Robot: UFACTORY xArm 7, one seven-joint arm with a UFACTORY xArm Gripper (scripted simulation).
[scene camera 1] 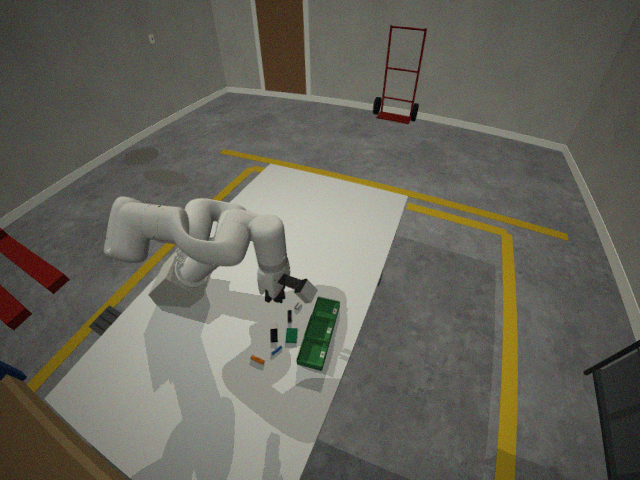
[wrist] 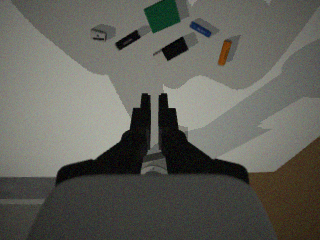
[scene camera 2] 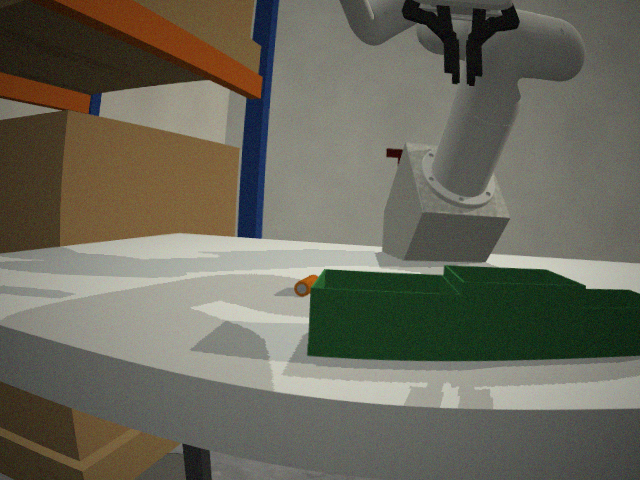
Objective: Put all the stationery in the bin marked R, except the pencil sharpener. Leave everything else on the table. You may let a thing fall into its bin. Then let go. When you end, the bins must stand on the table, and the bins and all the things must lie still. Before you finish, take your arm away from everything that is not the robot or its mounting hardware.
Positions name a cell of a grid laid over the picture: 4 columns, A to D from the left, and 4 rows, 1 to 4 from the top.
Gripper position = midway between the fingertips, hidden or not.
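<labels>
The gripper is visible in scene camera 1 (B3). The gripper also appears in the wrist view (B2), and scene camera 2 (C1) shows the gripper as well.
</labels>
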